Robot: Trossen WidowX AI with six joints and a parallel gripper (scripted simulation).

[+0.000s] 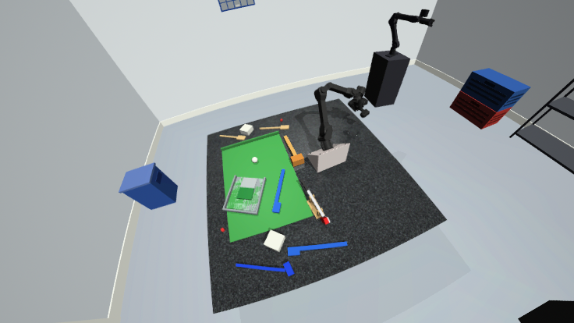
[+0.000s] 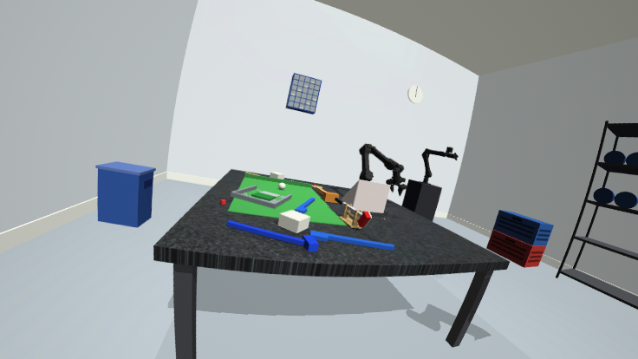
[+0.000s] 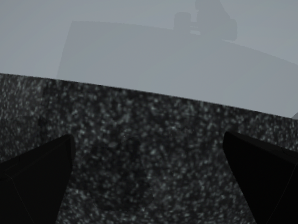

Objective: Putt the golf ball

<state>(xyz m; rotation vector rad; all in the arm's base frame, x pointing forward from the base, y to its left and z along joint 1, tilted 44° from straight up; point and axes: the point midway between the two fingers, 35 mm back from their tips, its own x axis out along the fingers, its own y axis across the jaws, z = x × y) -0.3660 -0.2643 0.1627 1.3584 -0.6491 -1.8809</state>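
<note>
My gripper tip is now 87 cm short of the white golf ball, 19 cm to the right of it and 5 cm above it. Round my gripper tip: red putter (62 cm to the left, 56 cm ahead, 2 cm below); wooden stand (63 cm to the left, 56 cm ahead, 4 cm below).
</note>
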